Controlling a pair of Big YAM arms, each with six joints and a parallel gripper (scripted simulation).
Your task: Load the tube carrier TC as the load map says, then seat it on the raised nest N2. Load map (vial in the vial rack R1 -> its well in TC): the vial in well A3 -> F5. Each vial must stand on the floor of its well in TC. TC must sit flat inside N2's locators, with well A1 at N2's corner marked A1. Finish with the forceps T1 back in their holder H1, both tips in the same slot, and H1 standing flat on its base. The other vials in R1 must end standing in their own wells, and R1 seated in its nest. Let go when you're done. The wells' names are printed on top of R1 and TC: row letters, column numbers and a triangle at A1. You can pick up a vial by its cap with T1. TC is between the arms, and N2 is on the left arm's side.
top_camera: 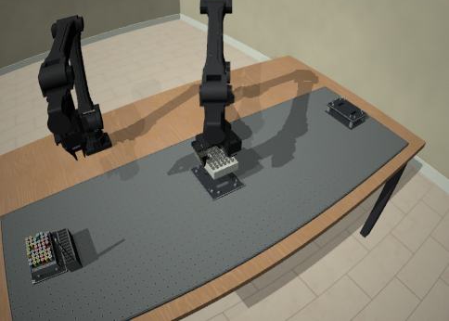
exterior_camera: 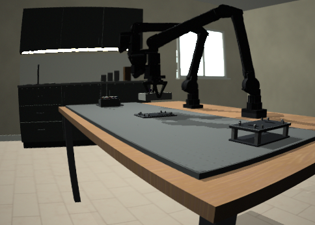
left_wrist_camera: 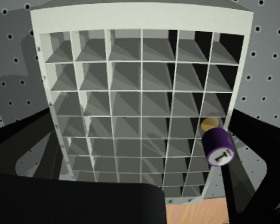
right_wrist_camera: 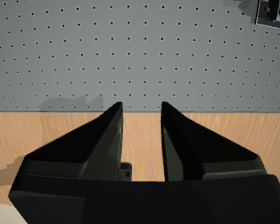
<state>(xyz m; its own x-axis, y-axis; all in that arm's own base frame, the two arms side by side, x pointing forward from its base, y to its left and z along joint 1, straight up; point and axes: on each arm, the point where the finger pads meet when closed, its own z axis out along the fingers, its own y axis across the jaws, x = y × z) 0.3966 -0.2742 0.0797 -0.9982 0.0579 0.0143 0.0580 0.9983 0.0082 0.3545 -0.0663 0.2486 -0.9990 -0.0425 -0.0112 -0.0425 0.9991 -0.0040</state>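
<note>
The tube carrier TC is right at my left hand. Round my left hand: holder H1: 60 mm ahead, 550 mm to the right, 80 mm below.
</note>
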